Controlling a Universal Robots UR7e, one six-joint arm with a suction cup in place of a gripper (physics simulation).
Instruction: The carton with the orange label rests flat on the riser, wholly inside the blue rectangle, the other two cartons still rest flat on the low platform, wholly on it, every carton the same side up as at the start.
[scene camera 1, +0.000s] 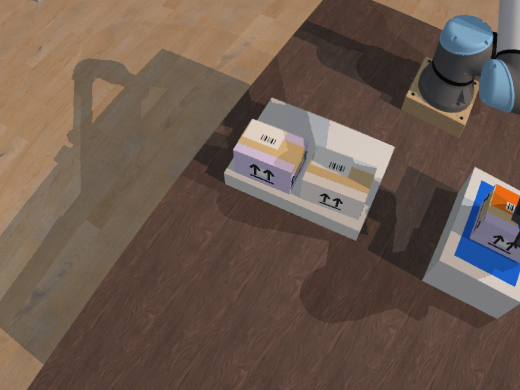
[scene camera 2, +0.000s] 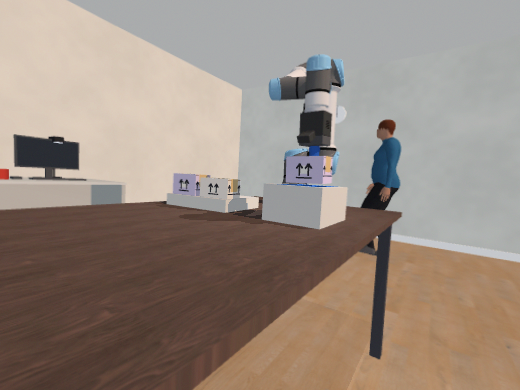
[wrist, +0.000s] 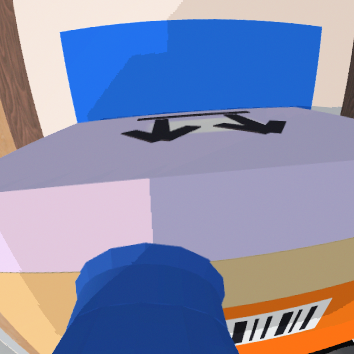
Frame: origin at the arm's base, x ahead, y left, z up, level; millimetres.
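Seen in the pictures: hand at its tool point: (scene camera 2: 314, 160) (wrist: 153, 260); arm's base at its link origin: (scene camera 1: 445, 89).
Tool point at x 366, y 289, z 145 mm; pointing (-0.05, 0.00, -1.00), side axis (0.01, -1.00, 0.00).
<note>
Pixels of each thing's top centre, then the offset from my tool point to it. Level surfaces: height alone.
- orange-label carton at its top centre: (wrist: 232, 330) (scene camera 2: 310, 156) 16 mm up, 12 mm back, 22 mm right
- blue rectangle at its top centre: (wrist: 198, 183) (scene camera 1: 498, 231) (scene camera 2: 307, 185) 84 mm down, 20 mm back, 27 mm right
- riser at its top centre: (wrist: 198, 183) (scene camera 1: 498, 231) (scene camera 2: 307, 185) 84 mm down, 20 mm back, 27 mm right
- lilac carton at its top centre: (scene camera 1: 271, 144) (scene camera 2: 192, 174) 68 mm down, 91 mm ahead, 530 mm right
- whitish carton at its top centre: (scene camera 1: 340, 173) (scene camera 2: 220, 178) 79 mm down, 61 mm ahead, 380 mm right
- low platform at its top centre: (scene camera 1: 312, 159) (scene camera 2: 213, 195) 156 mm down, 19 mm ahead, 466 mm right
- table at its surface level: 204 mm down
The orange-label carton (scene camera 1: 484, 229) (scene camera 2: 317, 172) (wrist: 200, 205) is upright and level over the blue rectangle (scene camera 1: 469, 249) (wrist: 225, 65) on the riser (scene camera 1: 460, 295) (scene camera 2: 290, 202) (wrist: 40, 50). Its underside is at or barely above the riser top; contact is not clear. Blue shows past its left and front sides; its right part is cut off in scene camera 1. My suction cup (scene camera 2: 314, 151) (wrist: 149, 265) is on its top, shut on it. A lilac carton (scene camera 1: 243, 161) (scene camera 2: 177, 186) and a whitish carton (scene camera 1: 309, 192) (scene camera 2: 223, 192) rest flat and upright on the low platform (scene camera 1: 360, 142) (scene camera 2: 200, 202).
The arm's base (scene camera 1: 442, 87) stands on a wooden block (scene camera 1: 435, 118) behind the riser. The low platform is left of the riser, with a gap between them. A person (scene camera 2: 387, 162) stands beyond the table (scene camera 2: 150, 260). A monitor (scene camera 2: 45, 152) stands on a far desk.
</note>
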